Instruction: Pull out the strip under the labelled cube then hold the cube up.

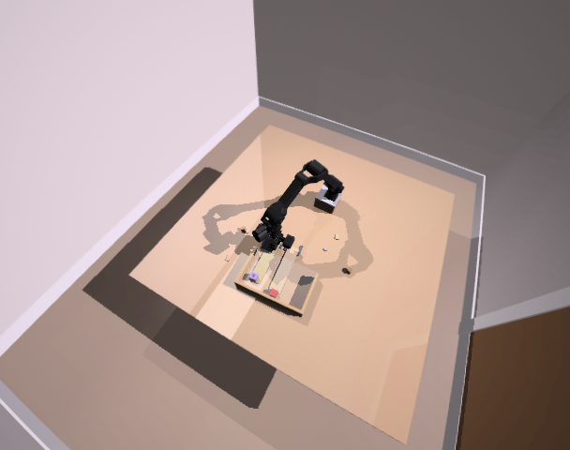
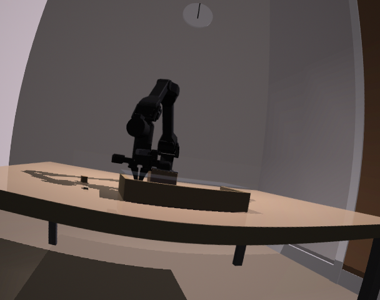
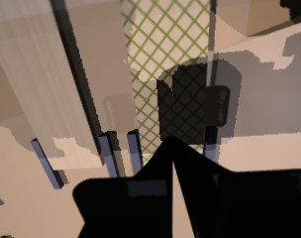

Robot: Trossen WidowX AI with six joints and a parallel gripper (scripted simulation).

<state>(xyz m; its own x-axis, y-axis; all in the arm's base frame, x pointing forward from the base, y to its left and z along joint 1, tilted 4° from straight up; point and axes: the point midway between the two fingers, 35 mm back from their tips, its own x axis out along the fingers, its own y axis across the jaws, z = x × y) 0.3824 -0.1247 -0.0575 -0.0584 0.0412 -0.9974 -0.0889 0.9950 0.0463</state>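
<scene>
My gripper tip is 20 cm short of the purple cube, 2 cm below it and 1 cm to the right of it.
</scene>
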